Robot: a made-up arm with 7 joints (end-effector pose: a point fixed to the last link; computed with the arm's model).
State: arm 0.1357 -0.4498 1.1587 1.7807 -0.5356 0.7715 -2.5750
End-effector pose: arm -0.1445 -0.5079 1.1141 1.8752 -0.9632 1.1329
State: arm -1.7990 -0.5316 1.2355 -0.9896 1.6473 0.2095 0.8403
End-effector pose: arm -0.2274 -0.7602 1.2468 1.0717 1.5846 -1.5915
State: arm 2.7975 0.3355 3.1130 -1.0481 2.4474 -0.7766 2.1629
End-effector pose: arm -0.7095 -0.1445 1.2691 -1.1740 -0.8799 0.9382
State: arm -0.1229 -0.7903 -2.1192 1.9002 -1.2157 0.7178 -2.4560
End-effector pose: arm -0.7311 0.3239 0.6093 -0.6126 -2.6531 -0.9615
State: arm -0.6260 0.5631 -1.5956 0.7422 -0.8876 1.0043 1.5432
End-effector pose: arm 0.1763 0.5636 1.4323 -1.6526 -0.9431 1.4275
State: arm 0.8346 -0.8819 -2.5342 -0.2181 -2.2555 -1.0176 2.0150
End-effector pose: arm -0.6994 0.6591 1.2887 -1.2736 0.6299 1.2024
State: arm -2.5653 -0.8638 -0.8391 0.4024 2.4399 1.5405 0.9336
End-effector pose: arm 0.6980 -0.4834 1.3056 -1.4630 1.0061 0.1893
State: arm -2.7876 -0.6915 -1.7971 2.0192 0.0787 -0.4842 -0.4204
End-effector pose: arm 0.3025 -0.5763 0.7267 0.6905 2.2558 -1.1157
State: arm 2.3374 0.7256 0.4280 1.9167 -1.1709 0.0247 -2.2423
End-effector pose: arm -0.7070 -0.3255 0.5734 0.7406 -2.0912 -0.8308
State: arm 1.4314 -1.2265 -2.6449 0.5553 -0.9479 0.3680 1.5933
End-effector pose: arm -0.1265 1.2579 0.5700 -2.5932 -0.0831 -0.0127
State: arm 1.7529 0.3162 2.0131 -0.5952 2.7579 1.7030 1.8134
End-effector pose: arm 0.1682 -0.4539 1.4456 -2.1943 1.8417 -0.4873
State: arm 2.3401 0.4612 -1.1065 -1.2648 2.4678 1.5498 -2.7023
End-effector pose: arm -0.4990 0.2679 1.2922 -0.2114 -2.4491 -1.1376
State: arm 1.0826 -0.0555 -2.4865 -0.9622 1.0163 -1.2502 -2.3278
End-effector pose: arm -0.2559 -0.3014 1.4477 -0.9187 -2.1175 0.5116
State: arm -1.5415 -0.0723 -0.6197 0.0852 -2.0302 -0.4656 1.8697
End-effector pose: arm 0.0009 -0.0749 1.7264 -0.5310 0.0109 1.8498
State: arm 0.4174 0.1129 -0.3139 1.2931 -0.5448 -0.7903 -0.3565
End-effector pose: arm 0.5330 -0.0702 1.3356 -0.0297 0.5972 0.1746
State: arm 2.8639 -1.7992 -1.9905 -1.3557 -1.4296 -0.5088 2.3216
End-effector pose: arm 0.6890 0.7504 0.4799 -1.1752 0.0336 -1.2354
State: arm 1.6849 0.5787 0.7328 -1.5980 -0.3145 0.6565 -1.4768
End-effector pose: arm 0.3565 -0.0776 1.2633 -0.8863 0.9776 -0.8306
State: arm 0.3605 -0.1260 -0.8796 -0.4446 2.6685 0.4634 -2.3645
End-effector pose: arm -0.4201 -0.0888 1.6605 0.1452 -0.5458 -0.3436
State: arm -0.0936 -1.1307 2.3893 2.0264 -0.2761 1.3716 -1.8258
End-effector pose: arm -0.5354 -0.4554 0.3740 -2.2612 1.1595 -1.7514
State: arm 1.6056 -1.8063 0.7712 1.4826 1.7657 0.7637 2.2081
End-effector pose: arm -0.4271 0.9131 0.6197 -1.0617 -1.5157 -0.1622
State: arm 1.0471 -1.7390 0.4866 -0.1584 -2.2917 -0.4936 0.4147
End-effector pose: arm -0.6419 1.1029 0.1317 -1.7238 -1.3083 -0.1207
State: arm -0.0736 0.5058 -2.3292 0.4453 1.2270 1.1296 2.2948
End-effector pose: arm 0.4002 0.2004 1.5862 -1.8970 -0.3446 -1.4882
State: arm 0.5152 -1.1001 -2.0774 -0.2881 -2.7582 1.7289 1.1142
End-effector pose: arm -1.0306 0.3051 1.0202 0.7380 2.0644 -1.0502
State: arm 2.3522 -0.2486 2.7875 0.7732 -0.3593 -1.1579 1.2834
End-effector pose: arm 0.3089 0.5662 1.4852 -0.3291 0.5349 -0.3747
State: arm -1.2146 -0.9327 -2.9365 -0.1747 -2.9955 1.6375 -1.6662
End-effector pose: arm -0.2626 -0.8573 1.3053 0.0828 0.4928 2.2521
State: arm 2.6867 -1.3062 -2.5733 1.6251 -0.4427 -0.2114 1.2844
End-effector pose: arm 0.8466 0.1663 0.1549 1.9668 -1.8877 0.5878
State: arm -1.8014 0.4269 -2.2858 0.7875 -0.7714 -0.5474 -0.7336
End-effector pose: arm -0.2519 0.1723 1.6222 -0.3178 -0.3578 -1.3518
